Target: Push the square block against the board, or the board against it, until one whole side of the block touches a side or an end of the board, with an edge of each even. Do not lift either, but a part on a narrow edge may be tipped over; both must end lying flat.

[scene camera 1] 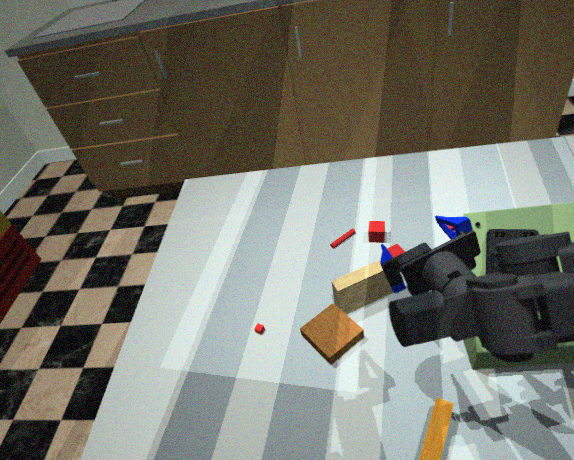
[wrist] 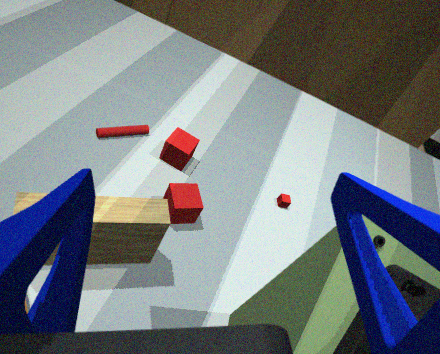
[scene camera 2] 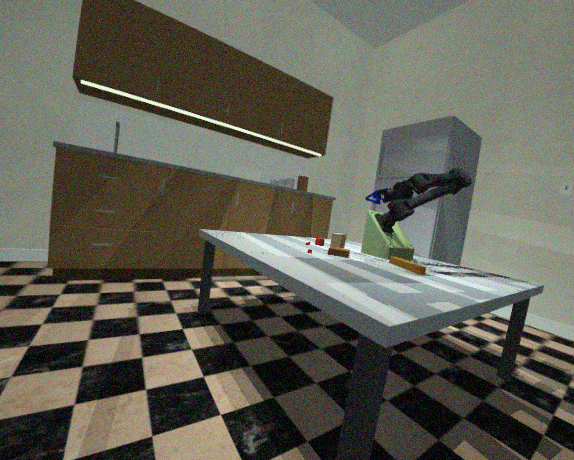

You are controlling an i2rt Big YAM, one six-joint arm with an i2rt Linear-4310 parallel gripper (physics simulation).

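Places are measured from the arm's base along level axes (x ahead, y left, z up), in metres.
Pixels of known places: gripper, between the fingertips: [scene camera 1: 409, 232] [wrist: 220, 183] [scene camera 2: 369, 197]; arm's base, origin of its link: [scene camera 1: 510, 262] [scene camera 2: 383, 224].
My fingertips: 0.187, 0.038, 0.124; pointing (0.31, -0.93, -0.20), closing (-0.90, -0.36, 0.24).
Ahead of a thing's pixels: the offset from my fingertips to its top centre, as dx, dy, dz.
The square block @(+0.153, +0.004, -0.276) [scene camera 1: 332, 331] [scene camera 2: 339, 252] is brown and lies flat, turned cornerwise to the board. The board @(+0.078, -0.095, -0.209) [scene camera 1: 361, 290] [scene camera 2: 338, 240] [wrist: 131, 210] is light wood and stands on a narrow edge. One corner of the block is close to the board's left end in scene camera 1; I cannot tell if they touch. My gripper [scene camera 1: 411, 232] [scene camera 2: 370, 198] [wrist: 220, 183] is open and empty, high above the table. In scene camera 1 it hides the board's right end; in the wrist view its left finger covers part of the board.
A red cube @(+0.003, -0.206, -0.267) [scene camera 1: 396, 250] [wrist: 185, 202] sits by the board's right end, with another red cube @(+0.043, -0.299, -0.267) [scene camera 1: 376, 231] [wrist: 180, 148] and a red rod @(+0.133, -0.293, -0.293) [scene camera 1: 343, 238] [wrist: 122, 131] behind. Tiny red cubes [scene camera 1: 259, 328] [wrist: 283, 200] lie apart. An orange bar @(-0.017, +0.257, -0.276) [scene camera 1: 436, 432] [scene camera 2: 407, 265] lies in front.
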